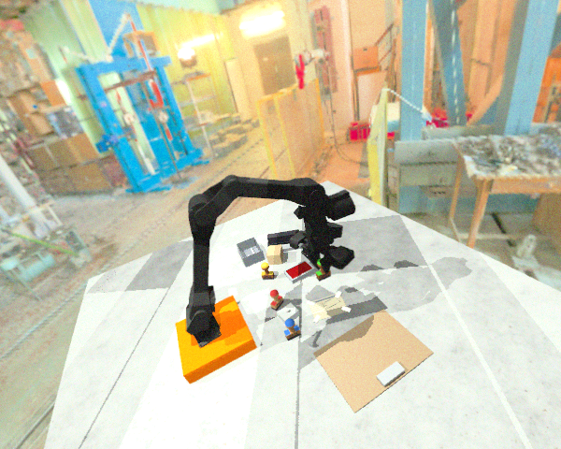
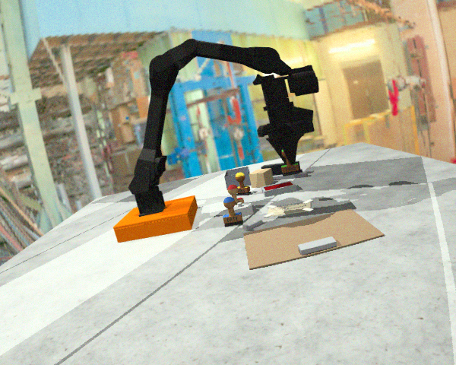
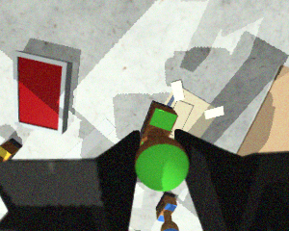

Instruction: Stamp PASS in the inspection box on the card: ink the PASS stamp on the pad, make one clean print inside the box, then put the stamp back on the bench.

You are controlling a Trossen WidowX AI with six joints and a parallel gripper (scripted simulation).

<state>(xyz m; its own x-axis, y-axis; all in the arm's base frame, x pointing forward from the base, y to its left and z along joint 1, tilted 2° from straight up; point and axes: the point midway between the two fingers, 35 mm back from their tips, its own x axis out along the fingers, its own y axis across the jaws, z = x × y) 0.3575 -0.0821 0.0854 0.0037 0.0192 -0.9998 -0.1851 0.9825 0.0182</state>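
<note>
My gripper tip is 10 mm past the ink pad, 130 mm to the right of it and 90 mm above it. Round my gripper tip: card (30 mm behind, 40 mm to the right, 100 mm below); then green-knobbed stamp (right at my gripper tip); then red-knobbed stamp (140 mm behind, 60 mm to the left, 70 mm below).
</note>
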